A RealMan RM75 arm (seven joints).
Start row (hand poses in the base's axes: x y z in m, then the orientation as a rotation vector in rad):
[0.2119 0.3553 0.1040 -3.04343 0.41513 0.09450]
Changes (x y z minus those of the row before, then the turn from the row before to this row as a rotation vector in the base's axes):
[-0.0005 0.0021 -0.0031 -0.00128 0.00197 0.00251]
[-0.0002 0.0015 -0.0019 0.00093 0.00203 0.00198]
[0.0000 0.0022 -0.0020 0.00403 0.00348 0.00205]
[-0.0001 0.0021 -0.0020 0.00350 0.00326 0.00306]
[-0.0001 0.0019 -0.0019 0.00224 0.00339 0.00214]
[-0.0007 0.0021 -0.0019 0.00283 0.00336 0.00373]
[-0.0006 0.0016 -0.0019 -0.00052 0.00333 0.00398]
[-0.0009 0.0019 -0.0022 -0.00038 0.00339 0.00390]
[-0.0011 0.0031 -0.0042 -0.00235 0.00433 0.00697]
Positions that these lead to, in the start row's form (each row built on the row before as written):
[0.2114 0.3574 0.1009 -3.04543 0.41168 0.09741]
[0.2112 0.3589 0.0990 -3.04514 0.40865 0.10078]
[0.2112 0.3611 0.0970 -3.04191 0.40507 0.10689]
[0.2111 0.3632 0.0950 -3.03941 0.40004 0.11262]
[0.2110 0.3651 0.0931 -3.03793 0.39665 0.11828]
[0.2103 0.3672 0.0912 -3.03622 0.39074 0.12408]
[0.2097 0.3688 0.0893 -3.03784 0.38506 0.12931]
[0.2088 0.3707 0.0871 -3.03929 0.37947 0.13465]
[0.2077 0.3738 0.0829 -3.04340 0.36964 0.14133]

